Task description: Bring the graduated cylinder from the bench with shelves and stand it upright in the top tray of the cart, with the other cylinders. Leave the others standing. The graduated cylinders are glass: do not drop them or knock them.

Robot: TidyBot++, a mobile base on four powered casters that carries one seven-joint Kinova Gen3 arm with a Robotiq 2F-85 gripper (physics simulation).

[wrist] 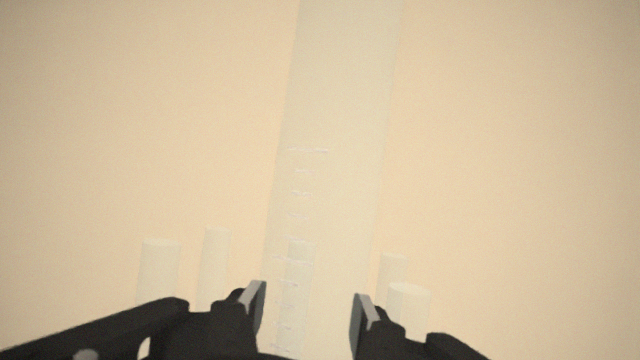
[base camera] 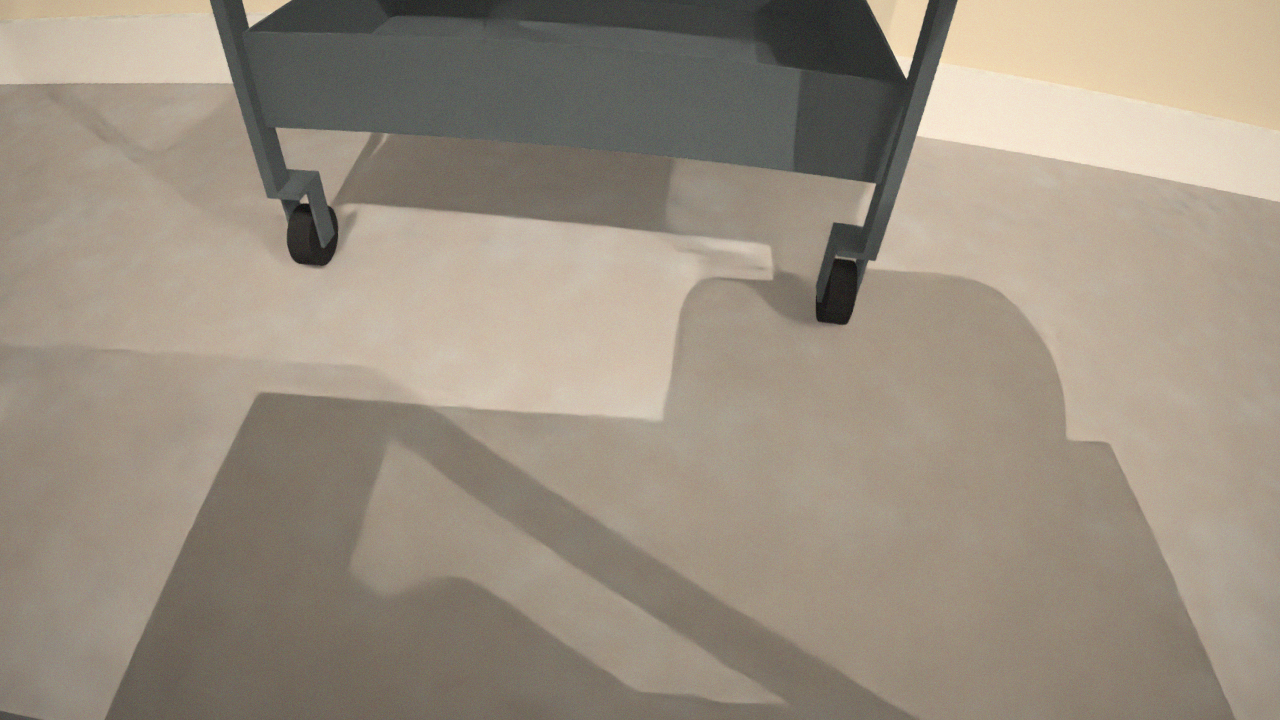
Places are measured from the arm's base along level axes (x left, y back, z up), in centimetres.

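Pixels of known places: gripper, fingertip midpoint: (wrist: 307, 307).
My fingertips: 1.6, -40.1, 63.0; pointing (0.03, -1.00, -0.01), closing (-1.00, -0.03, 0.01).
Note:
Ahead of a thing's pixels: the offset from my fingertips to its top centre, as dx, dy, dz. "*": to the spot under its first point. Level surfaces: height alone.
The graduated cylinder {* -0.1, +4.7, +8.0} (wrist: 335, 125), clear pale glass with white marks, stands nearly upright between the fingers in the wrist view and leans slightly to the right there. My gripper (wrist: 307, 307) is shut on it; its lower end is out of view. Other glass cylinders show behind: one {+17.8, -21.0, -2.8} (wrist: 160, 270) and a narrower one {+16.3, -36.8, -2.8} (wrist: 215, 267) at the left, one (wrist: 296, 295) seen through the held glass, and two {-11.9, -35.9, -2.8} (wrist: 392, 270) {-9.7, -17.2, -2.8} (wrist: 411, 305) at the right. The grey cart (base camera: 537, 94) is ahead in the base camera view; its top tray does not show there.
The cart's lower tray, corner posts and two front wheels (base camera: 312, 234) (base camera: 837, 291) show in the base camera view. A cream wall (base camera: 1118, 53) with a white baseboard (base camera: 1074, 116) is behind the cart. Shadows lie across the floor {dz -102.6} (base camera: 501, 313) in front of the cart.

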